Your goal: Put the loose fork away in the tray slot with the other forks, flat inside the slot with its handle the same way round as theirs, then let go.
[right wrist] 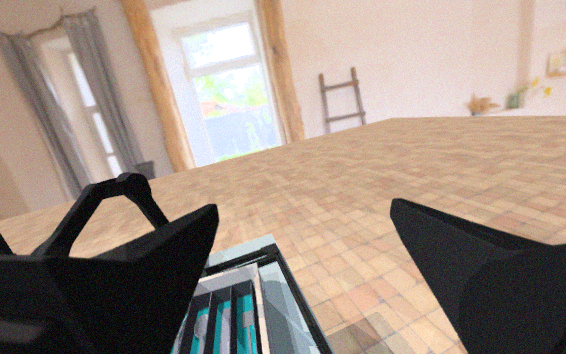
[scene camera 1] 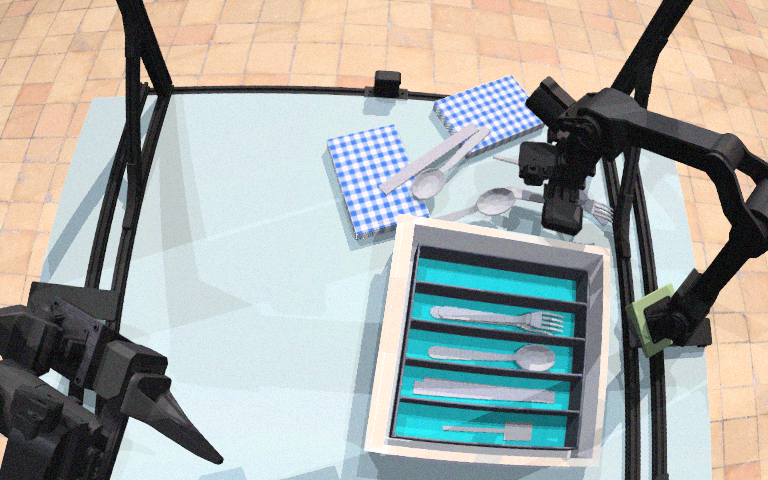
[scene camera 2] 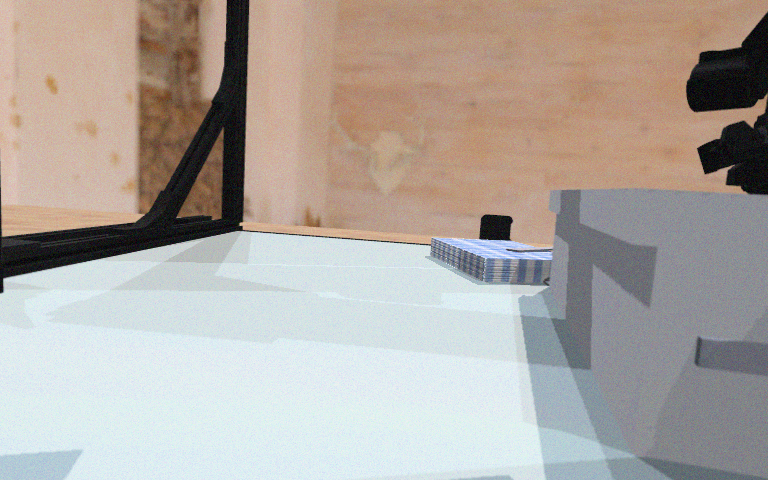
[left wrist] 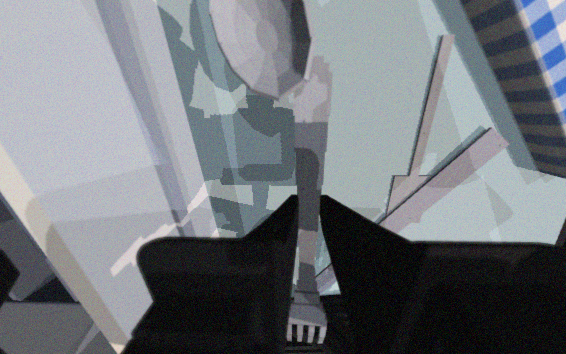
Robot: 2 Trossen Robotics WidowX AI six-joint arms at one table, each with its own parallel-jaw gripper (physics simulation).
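Note:
The loose fork (scene camera 1: 599, 210) (left wrist: 307, 190) lies across my left gripper (scene camera 1: 561, 226) (left wrist: 309, 198), which is shut on its handle. In scene camera 1 its tines point right and its handle left, toward a spoon (scene camera 1: 495, 201) (left wrist: 265, 40). It looks slightly raised behind the tray; the exact height is unclear. The tray (scene camera 1: 390, 316) (scene camera 2: 623, 396) (right wrist: 258, 285) has forks (scene camera 1: 481, 315) in its second slot from the top in scene camera 1, handles left, tines right. My right gripper (scene camera 1: 218, 457) (right wrist: 304, 209) is open and empty, left of the tray.
Two checkered napkin stacks (scene camera 1: 368, 181) (scene camera 1: 487, 110) lie behind the tray. A knife (scene camera 1: 427, 160) and another spoon (scene camera 1: 428, 183) rest across them. In the left wrist view, a knife (left wrist: 445, 180) and a thin-handled utensil (left wrist: 431, 105) lie near the fork. Dark frame posts stand at both sides.

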